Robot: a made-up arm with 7 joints. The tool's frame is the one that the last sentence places. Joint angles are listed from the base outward.
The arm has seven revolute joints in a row. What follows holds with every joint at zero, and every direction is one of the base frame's.
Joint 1 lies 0.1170 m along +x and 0.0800 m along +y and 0.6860 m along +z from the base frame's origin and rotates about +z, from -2.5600 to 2.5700 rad.
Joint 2 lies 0.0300 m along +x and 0.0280 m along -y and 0.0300 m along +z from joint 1 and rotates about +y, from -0.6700 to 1.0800 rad.
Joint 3 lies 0.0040 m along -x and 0.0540 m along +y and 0.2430 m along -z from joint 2 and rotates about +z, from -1.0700 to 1.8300 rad.
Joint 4 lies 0.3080 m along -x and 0.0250 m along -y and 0.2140 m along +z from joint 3 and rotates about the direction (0.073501, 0.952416, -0.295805), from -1.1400 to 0.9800 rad.
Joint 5 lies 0.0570 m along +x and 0.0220 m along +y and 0.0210 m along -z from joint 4 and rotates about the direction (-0.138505, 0.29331, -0.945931), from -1.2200 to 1.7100 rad.
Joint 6 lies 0.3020 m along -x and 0.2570 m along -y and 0.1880 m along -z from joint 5 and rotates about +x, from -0.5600 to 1.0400 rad.
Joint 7 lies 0.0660 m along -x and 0.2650 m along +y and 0.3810 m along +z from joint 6 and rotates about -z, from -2.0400 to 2.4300 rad.
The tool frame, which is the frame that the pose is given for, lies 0.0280 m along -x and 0.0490 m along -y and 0.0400 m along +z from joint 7; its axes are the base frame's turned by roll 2.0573, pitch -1.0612 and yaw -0.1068 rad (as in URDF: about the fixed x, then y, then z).
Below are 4 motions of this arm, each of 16 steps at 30 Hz.
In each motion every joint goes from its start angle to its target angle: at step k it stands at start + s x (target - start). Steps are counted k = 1, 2, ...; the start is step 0. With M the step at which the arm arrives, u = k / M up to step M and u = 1 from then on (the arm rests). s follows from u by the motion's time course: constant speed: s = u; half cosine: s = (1 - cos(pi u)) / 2; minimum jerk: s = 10 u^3 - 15 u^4 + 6 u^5.
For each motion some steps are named. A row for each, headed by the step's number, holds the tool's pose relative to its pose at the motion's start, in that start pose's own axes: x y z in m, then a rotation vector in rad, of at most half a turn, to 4 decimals.
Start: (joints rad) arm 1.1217 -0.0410 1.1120 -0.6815 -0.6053 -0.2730 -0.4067
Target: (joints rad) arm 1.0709 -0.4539 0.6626 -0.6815 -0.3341 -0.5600 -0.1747
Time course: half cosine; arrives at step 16
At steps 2, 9, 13, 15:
2: 0.0063 -0.0127 -0.0092 -0.0286 0.0022 -0.0305
9: 0.0192 -0.2334 -0.1196 -0.4758 0.1017 -0.4483
13: -0.0415 -0.3653 -0.1506 -0.7480 0.2095 -0.6544
15: -0.0622 -0.3945 -0.1534 -0.8133 0.2397 -0.6988

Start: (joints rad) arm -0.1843 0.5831 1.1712 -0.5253 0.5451 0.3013 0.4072
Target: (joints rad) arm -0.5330 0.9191 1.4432 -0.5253 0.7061 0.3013 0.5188
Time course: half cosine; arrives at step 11
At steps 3, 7, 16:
3: -0.0046 0.0022 -0.0042 -0.0421 -0.0840 0.0059
7: -0.0311 0.0076 0.0003 -0.1455 -0.3519 0.0276
16: -0.0558 0.0094 0.0122 -0.1835 -0.5011 0.0410

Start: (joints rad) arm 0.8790 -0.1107 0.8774 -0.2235 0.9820 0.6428 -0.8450
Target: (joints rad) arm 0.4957 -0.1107 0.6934 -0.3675 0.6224 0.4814 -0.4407
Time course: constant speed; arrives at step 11
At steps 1, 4, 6, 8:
1: -0.0177 -0.0095 -0.0185 -0.0446 0.0018 0.0150
4: -0.0713 -0.0456 -0.0720 -0.1801 0.0124 0.0604
6: -0.1072 -0.0756 -0.1053 -0.2718 0.0237 0.0908
8: -0.1429 -0.1103 -0.1360 -0.3649 0.0381 0.1213

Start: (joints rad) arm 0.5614 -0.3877 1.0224 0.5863 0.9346 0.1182 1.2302
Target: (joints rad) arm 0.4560 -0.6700 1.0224 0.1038 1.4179 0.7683 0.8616
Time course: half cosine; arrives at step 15
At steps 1, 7, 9, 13, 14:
1: 0.0005 -0.0001 0.0018 0.0020 -0.0105 -0.0048
7: -0.0133 -0.0113 0.1052 0.1312 -0.4468 -0.1603
9: -0.0507 -0.0215 0.1668 0.2235 -0.6616 -0.2057
13: -0.1465 -0.0431 0.2526 0.3881 -0.9793 -0.2351
14: -0.1595 -0.0460 0.2606 0.4074 -1.0133 -0.2355

